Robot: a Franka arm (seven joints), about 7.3 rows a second.
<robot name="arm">
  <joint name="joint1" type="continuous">
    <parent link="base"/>
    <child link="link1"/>
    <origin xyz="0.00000 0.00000 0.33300"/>
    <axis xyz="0 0 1"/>
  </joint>
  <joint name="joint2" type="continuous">
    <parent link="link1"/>
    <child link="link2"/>
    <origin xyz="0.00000 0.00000 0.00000"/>
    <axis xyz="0 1 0"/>
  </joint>
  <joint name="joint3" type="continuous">
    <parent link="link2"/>
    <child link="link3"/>
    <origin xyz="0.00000 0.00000 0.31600"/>
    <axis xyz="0 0 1"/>
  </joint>
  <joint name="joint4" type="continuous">
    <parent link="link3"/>
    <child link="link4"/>
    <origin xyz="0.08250 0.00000 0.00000"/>
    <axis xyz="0 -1 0"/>
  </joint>
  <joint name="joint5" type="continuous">
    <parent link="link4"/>
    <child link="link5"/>
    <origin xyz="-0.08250 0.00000 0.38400"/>
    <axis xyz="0 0 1"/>
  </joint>
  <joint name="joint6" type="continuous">
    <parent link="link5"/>
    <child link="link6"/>
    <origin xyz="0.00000 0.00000 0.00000"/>
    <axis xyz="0 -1 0"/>
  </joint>
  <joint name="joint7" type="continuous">
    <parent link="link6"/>
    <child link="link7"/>
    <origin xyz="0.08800 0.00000 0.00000"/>
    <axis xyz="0 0 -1"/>
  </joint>
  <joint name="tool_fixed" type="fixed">
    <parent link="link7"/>
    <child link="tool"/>
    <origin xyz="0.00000 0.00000 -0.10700" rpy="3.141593 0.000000 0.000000"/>
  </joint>
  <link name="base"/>
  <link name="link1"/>
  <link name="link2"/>
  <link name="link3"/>
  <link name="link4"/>
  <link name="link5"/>
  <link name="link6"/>
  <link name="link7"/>
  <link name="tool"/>
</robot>
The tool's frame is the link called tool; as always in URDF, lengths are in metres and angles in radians. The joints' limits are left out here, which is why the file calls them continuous.
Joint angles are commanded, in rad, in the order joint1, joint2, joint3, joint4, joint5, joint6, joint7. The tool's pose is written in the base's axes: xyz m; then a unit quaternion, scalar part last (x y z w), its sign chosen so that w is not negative. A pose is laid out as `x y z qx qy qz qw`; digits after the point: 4 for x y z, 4 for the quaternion.
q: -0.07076, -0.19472, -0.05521, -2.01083, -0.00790, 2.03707, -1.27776
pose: 0.5173 -0.0679 0.5605 0.8329 0.5424 0.0852 0.0698
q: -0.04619, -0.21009, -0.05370, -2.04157, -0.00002, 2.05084, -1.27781
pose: 0.5136 -0.0534 0.5545 0.8265 0.5521 0.0880 0.0651
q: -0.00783, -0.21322, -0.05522, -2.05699, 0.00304, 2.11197, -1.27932
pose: 0.5179 -0.0345 0.5552 0.8138 0.5656 0.1091 0.0774
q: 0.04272, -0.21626, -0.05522, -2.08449, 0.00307, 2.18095, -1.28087
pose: 0.5207 -0.0083 0.5508 0.7963 0.5845 0.1286 0.0879
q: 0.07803, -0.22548, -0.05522, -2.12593, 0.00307, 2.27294, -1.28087
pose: 0.5207 0.0101 0.5454 0.7820 0.5952 0.1540 0.1028
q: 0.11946, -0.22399, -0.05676, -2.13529, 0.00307, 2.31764, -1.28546
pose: 0.5220 0.0309 0.5452 0.7661 0.6103 0.1695 0.1095
